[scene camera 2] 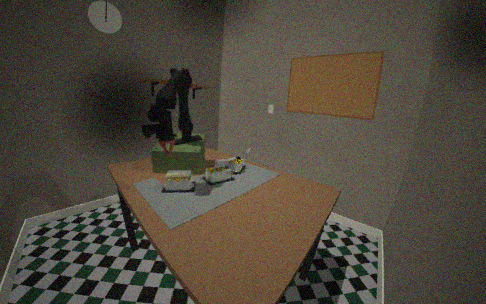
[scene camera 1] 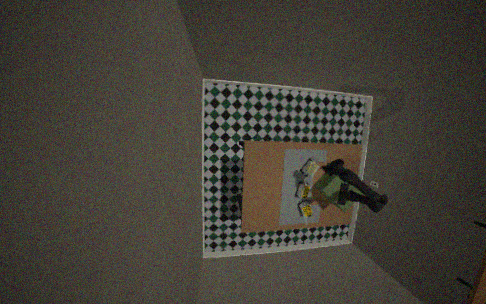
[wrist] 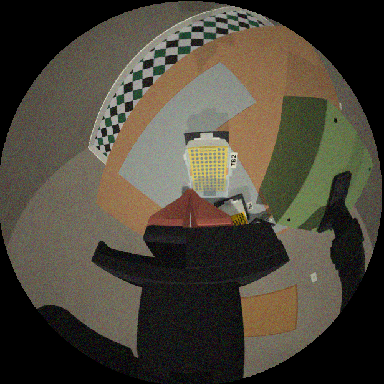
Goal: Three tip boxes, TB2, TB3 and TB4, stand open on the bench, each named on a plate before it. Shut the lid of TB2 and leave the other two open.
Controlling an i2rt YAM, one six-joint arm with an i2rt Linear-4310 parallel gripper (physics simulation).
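Places are measured from the arm's base along level axes (x right, y ahead, z up), in millimetres.
Pixels of known places: gripper, fingertip midpoint: (scene camera 2: 168,156) (scene camera 1: 320,166); arm's base, link origin: (scene camera 2: 187,140) (scene camera 1: 343,194).
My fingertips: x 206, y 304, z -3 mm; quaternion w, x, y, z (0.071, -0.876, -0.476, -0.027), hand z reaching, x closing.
Note:
For each thing: its top centre in the pictures, then the offset to it from my fingertips. "pt": a spot on its surface instead. Level surfaces: height alone.
- Tip box TB2, top centre: (scene camera 2: 179,172) (scene camera 1: 313,170) dx -50, dy -15, dz -97 mm
- Box TB4, surface spot: (scene camera 2: 218,173) pt dx -235, dy +66, dz -108 mm
- far box, surface spot: (scene camera 2: 234,165) pt dx -327, dy +83, dz -74 mm
- blue-grey mat, surface height: dz -175 mm
- brown bench, surface height: dz -178 mm
Tip box TB2 (scene camera 1: 311,167) (scene camera 2: 178,181) (wrist: 208,167) is pale, with a yellow rack showing through its translucent lid, which lies down over the top. Its plate reads TB2 in the wrist view. Whether a small gap remains at the lid's edge is too small to tell. Box TB4 (scene camera 1: 305,191) (scene camera 2: 218,175) (wrist: 239,218) is the middle one, with its lid standing up. The far box (scene camera 1: 306,210) (scene camera 2: 236,165) also has its lid up; its plate is not readable. My gripper (scene camera 2: 168,153) (wrist: 189,193) is shut and empty, its red fingertips above and apart from TB2.
The boxes stand on a blue-grey mat (scene camera 1: 291,215) (scene camera 2: 172,217) (wrist: 165,135) on the brown bench (scene camera 1: 262,190) (scene camera 2: 250,235) (wrist: 117,187). The green block (scene camera 2: 177,159) (wrist: 320,165) under the arm's base stands behind the mat. A dark shadow falls beside TB2.

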